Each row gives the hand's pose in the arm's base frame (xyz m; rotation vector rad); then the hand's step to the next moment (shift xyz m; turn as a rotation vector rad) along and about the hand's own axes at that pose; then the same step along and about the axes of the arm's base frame.
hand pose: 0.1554 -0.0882 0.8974 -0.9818 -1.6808 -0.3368
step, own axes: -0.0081 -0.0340 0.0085 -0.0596 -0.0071 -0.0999
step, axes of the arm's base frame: -0.0306 -0.0188 -0.0016 0.0640 -0.0960 -0.0166
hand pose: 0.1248 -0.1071 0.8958 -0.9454 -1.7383 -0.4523
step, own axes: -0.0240 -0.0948 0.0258 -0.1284 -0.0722 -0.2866
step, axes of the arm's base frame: -0.0863 -0.0495 -0.0181 0.1378 -0.2913 -0.0011
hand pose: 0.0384 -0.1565 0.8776 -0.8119 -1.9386 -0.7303
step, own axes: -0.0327 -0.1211 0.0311 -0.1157 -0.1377 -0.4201
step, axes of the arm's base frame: -0.0961 -0.0591 -0.0631 0.1489 -0.4283 0.0571
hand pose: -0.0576 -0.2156 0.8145 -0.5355 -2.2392 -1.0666
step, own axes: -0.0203 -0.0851 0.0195 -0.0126 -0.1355 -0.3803
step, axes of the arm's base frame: -0.0408 -0.0373 -0.0706 0.0601 -0.3849 0.1067
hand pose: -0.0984 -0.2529 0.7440 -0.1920 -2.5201 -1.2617
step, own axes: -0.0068 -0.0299 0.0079 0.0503 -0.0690 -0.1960
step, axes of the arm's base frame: -0.0030 -0.0115 -0.0293 -0.0222 -0.1990 0.0748
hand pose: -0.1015 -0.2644 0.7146 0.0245 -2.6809 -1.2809
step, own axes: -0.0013 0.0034 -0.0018 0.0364 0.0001 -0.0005
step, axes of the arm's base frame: 0.0018 0.0009 0.0036 -0.0358 -0.0035 0.0057
